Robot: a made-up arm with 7 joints. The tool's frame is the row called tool.
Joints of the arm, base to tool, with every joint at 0 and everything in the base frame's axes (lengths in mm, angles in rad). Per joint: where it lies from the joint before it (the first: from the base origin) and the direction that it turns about. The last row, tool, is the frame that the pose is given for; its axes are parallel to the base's.
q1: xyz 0.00 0.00 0.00 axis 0 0.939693 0.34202
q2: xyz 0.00 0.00 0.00 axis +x
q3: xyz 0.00 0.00 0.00 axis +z
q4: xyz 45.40 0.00 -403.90 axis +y
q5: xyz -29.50 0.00 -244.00 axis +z
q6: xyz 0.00 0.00 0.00 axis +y
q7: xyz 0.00 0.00 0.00 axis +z
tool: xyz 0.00 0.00 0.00
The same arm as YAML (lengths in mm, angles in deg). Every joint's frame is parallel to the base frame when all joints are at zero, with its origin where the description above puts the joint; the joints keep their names.
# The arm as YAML. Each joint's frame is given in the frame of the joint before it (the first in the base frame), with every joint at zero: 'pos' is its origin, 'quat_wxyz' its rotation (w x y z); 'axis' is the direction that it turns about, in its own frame. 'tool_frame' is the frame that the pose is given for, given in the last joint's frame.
length_unit: mm
angle_unit: deg
joints:
  - joint: q1
    pos: [0.0, 0.0, 0.0]
    quat_wxyz: [1.0, 0.0, 0.0, 0.0]
    axis: [0.0, 0.9397, 0.342]
  - joint: q2
    pos: [0.0, 0.0, 0.0]
    quat_wxyz: [1.0, 0.0, 0.0, 0.0]
    axis: "+x"
  - joint: q3
    pos: [0.0, 0.0, 0.0]
    quat_wxyz: [1.0, 0.0, 0.0, 0.0]
    axis: "+z"
  - joint: q4
    pos: [45.4, 0.0, -403.9]
    quat_wxyz: [1.0, 0.0, 0.0, 0.0]
    axis: "+y"
  - joint: q5
    pos: [-29.5, 0.0, -244.0]
    quat_wxyz: [1.0, 0.0, 0.0, 0.0]
    axis: "+z"
  - joint: q6
    pos: [0.0, 0.0, 0.0]
    quat_wxyz: [1.0, 0.0, 0.0, 0.0]
    axis: "+y"
  - joint: q7
    pos: [0.0, 0.0, 0.0]
    quat_wxyz: [1.0, 0.0, 0.0, 0.0]
    axis: "+z"
tool_frame:
  pos: [0.0, 0.0, 0.0]
  quat_wxyz: [1.0, 0.0, 0.0, 0.0]

